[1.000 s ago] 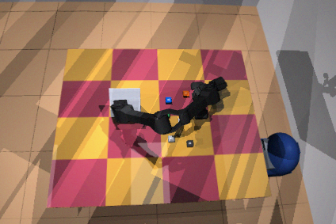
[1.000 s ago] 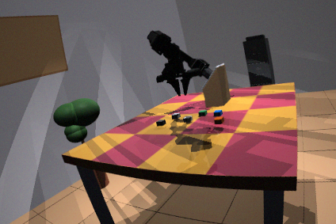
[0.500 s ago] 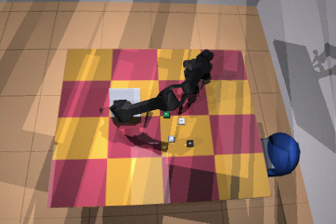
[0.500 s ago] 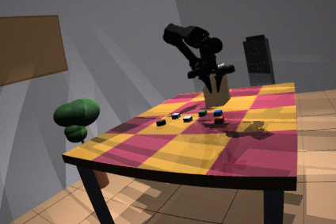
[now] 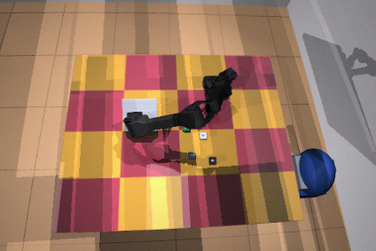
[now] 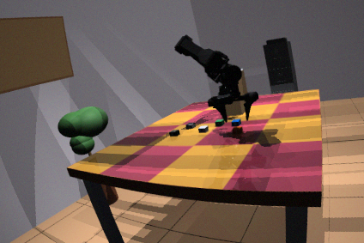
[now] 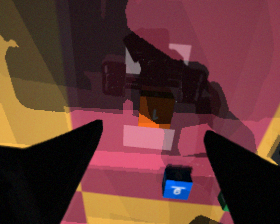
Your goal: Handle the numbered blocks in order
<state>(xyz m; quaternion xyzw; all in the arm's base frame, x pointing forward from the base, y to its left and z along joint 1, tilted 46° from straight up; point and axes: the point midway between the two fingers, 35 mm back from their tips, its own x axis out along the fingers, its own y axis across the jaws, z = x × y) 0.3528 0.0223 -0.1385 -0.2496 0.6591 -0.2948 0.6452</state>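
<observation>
My gripper tip is now 30 mm above the orange block. Round my gripper tip: blue block: 100 mm behind, 40 mm to the right, 30 mm below; then white block: 170 mm to the right, 40 mm behind, 30 mm below; then green block: 120 mm to the right, 120 mm behind, 30 mm below.
</observation>
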